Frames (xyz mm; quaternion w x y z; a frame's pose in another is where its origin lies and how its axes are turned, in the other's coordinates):
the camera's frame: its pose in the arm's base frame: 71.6 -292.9 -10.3 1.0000 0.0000 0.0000 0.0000
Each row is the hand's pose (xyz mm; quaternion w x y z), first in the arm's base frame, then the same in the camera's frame.
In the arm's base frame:
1: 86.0 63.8 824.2 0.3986 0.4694 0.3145 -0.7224
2: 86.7 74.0 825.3 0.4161 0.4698 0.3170 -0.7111
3: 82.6 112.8 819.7 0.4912 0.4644 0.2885 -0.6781
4: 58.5 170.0 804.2 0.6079 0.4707 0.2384 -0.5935
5: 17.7 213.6 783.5 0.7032 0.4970 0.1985 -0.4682
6: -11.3 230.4 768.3 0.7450 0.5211 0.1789 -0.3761
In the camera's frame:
1: 14.4 356.7 834.5 0.3986 0.4694 0.3145 -0.7224
2: 15.1 366.9 835.6 0.4161 0.4698 0.3170 -0.7111
3: 11.0 405.7 830.0 0.4912 0.4644 0.2885 -0.6781
4: -13.1 462.9 814.5 0.6078 0.4707 0.2384 -0.5934
5: -53.9 506.5 793.8 0.7032 0.4970 0.1985 -0.4682
6: -82.9 523.3 778.6 0.7450 0.5211 0.1789 -0.3761

